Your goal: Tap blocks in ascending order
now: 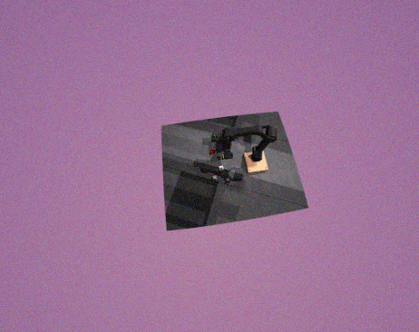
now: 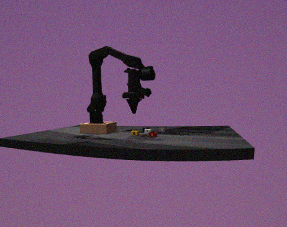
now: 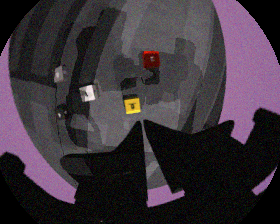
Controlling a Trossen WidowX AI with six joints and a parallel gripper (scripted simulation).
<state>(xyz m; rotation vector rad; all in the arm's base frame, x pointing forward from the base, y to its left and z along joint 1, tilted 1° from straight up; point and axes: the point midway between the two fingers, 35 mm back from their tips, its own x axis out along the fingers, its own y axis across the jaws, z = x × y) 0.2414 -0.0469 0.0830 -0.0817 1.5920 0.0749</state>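
My gripper tip is now 9 cm short of the grey block, 18 cm to the right of it and 9 cm above it. Round my gripper tip: yellow block: 1 cm to the left, 9 cm below; then red block: 10 cm ahead, 4 cm to the right, 9 cm below; then white block: 3 cm ahead, 11 cm to the left, 9 cm below.
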